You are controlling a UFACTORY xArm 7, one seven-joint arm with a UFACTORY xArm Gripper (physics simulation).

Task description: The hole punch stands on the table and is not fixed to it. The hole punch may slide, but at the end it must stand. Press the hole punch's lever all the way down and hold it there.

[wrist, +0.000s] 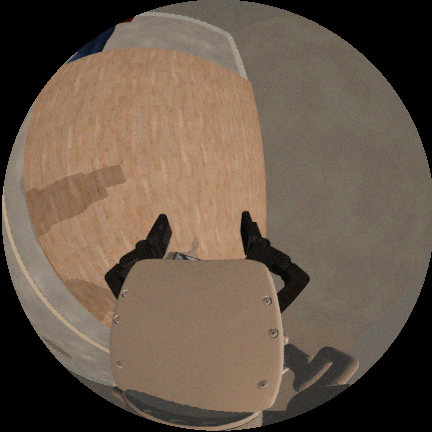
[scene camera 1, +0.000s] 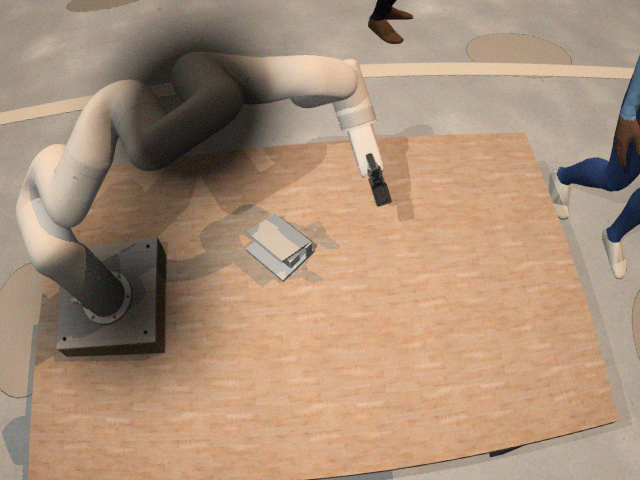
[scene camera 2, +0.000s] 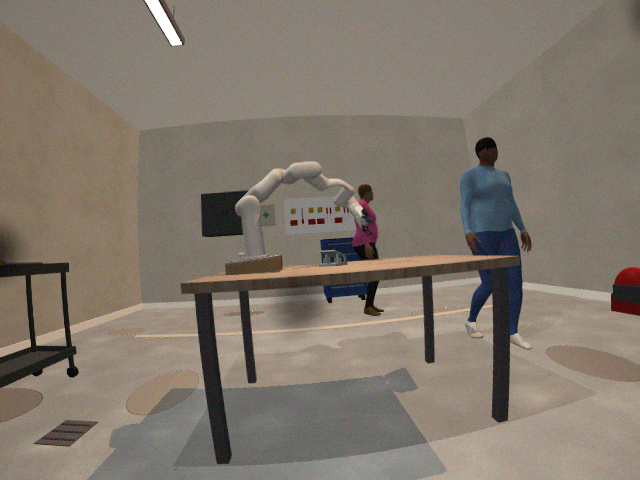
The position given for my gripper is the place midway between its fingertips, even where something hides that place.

I see my gripper (scene camera 1: 382, 199) and a hole punch (scene camera 1: 283, 270).
